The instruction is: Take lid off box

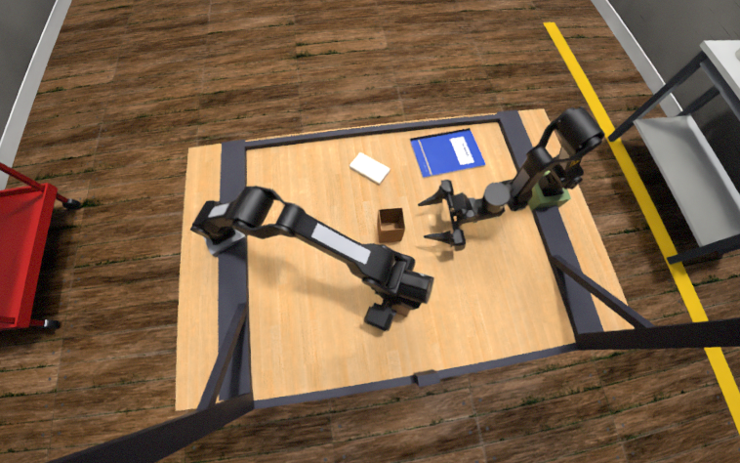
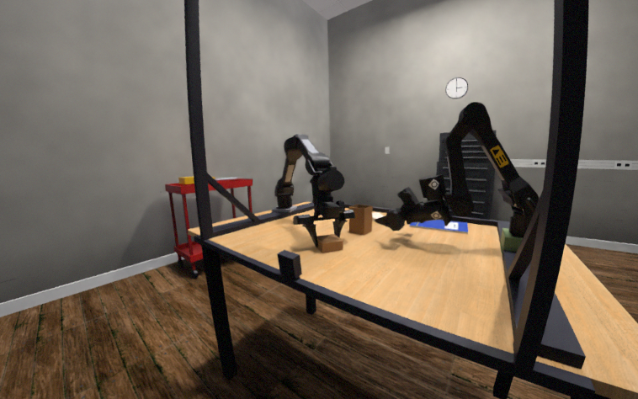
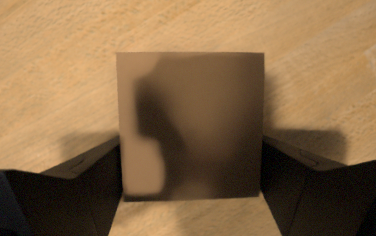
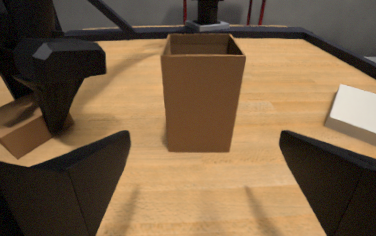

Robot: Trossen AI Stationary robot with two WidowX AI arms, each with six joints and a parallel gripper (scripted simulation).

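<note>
My left hand is 2 cm to the left of the lid, 2 cm above it and 1 cm past it. Round my left hand: white block: 40 cm ahead, 3 cm below; then brown box: 18 cm ahead, 2 cm to the right, 1 cm above.
</note>
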